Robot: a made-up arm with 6 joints. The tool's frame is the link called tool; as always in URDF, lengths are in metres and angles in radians. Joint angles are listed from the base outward. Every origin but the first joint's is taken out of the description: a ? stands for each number. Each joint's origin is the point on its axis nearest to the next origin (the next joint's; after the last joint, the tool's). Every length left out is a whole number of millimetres.
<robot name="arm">
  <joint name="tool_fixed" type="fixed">
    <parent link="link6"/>
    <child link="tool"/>
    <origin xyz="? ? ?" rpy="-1.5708 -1.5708 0"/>
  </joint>
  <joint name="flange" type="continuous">
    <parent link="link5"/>
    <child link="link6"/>
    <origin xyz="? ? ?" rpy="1.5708 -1.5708 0"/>
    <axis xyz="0 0 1"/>
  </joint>
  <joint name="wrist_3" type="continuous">
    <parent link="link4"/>
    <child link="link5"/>
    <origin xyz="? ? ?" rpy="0 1.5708 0"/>
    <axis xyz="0 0 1"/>
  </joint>
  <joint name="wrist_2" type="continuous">
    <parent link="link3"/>
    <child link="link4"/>
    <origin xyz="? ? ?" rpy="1.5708 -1.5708 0"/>
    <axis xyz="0 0 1"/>
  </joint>
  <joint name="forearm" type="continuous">
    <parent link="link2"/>
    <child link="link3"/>
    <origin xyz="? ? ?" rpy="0 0 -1.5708"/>
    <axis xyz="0 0 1"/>
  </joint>
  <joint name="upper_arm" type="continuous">
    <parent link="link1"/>
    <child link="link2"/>
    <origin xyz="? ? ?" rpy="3.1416 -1.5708 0"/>
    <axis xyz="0 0 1"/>
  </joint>
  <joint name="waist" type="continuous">
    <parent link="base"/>
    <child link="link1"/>
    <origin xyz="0 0 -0.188" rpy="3.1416 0 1.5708"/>
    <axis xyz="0 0 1"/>
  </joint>
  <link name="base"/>
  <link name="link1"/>
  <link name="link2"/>
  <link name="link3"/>
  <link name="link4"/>
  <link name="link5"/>
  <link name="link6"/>
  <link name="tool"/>
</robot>
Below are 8 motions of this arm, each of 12 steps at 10 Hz.
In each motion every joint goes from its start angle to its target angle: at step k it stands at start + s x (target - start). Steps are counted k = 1, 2, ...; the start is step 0. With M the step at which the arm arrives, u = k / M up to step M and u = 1 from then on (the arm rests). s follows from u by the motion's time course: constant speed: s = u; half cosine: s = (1 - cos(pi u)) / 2; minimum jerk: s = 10 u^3 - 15 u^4 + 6 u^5.
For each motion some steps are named. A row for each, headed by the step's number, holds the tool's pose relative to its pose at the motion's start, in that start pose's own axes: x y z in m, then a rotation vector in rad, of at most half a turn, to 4 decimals.
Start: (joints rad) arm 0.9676 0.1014 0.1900 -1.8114 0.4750 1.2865
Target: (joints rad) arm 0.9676 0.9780 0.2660 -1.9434 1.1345 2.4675
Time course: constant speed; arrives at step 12
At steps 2, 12:
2: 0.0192 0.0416 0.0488 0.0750 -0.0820 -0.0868
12: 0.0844 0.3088 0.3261 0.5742 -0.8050 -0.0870

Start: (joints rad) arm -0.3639 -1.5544 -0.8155 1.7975 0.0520 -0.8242
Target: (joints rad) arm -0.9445 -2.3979 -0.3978 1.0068 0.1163 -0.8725
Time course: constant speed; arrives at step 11
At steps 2, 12:
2: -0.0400 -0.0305 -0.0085 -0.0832 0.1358 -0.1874
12: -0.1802 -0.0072 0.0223 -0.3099 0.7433 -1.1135

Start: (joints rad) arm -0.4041 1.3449 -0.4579 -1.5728 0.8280 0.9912
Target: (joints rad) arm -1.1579 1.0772 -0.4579 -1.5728 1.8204 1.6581
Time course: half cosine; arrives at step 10
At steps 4, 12:
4: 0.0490 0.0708 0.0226 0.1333 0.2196 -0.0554
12: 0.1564 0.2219 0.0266 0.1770 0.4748 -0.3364

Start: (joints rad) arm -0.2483 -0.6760 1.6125 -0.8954 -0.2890 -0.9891
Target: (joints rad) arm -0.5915 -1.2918 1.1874 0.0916 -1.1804 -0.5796
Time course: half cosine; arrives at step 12
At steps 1, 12:
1: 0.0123 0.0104 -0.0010 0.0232 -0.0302 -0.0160
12: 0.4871 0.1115 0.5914 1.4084 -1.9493 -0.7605

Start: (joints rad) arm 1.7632 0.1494 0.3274 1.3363 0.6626 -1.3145
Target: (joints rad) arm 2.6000 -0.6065 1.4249 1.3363 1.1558 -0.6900
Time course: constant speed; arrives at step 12
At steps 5, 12:
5: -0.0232 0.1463 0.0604 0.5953 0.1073 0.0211
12: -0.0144 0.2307 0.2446 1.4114 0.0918 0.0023

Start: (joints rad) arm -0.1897 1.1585 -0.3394 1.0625 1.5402 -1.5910
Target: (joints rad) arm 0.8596 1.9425 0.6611 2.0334 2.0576 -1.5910
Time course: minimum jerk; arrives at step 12
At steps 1, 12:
1: 0.0033 -0.0005 0.0020 -0.0010 -0.0099 0.0034
12: -0.2560 -0.4002 0.6033 -1.0915 -1.3900 -0.8545

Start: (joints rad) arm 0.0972 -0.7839 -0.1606 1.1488 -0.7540 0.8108
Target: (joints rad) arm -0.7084 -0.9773 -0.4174 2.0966 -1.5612 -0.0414
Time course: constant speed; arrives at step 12
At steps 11, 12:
11: 0.4469 0.0567 -0.0955 0.2828 -0.8215 1.3435
12: 0.4797 0.0965 -0.0882 0.3472 -0.9165 1.4086

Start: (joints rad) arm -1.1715 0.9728 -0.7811 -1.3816 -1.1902 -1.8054
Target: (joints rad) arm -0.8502 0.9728 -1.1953 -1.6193 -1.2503 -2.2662
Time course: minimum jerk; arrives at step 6
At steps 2, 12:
2: -0.0536 -0.0635 0.0350 -0.1731 0.1239 0.0183
12: -0.1799 -0.2657 0.2919 -0.8294 0.5725 0.1821

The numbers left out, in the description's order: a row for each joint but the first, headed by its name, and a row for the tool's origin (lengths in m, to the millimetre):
tool: 0.049 -0.247 0
flange: -0.053 0.019 0
wrist_3: -0.175 0.053 0
wrist_2: -0.032 0.235 0
forearm: 0.071 0.029 0
upper_arm: 0.092 0.074 0

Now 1 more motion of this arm.
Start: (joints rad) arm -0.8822 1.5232 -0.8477 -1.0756 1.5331 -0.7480
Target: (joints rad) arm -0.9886 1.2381 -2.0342 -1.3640 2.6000 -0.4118
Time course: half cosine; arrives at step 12
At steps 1, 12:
1: 0.0077 0.0042 0.0054 0.0098 -0.0106 0.0194
12: 0.1039 0.1654 0.3979 -0.2653 -0.3600 1.2604

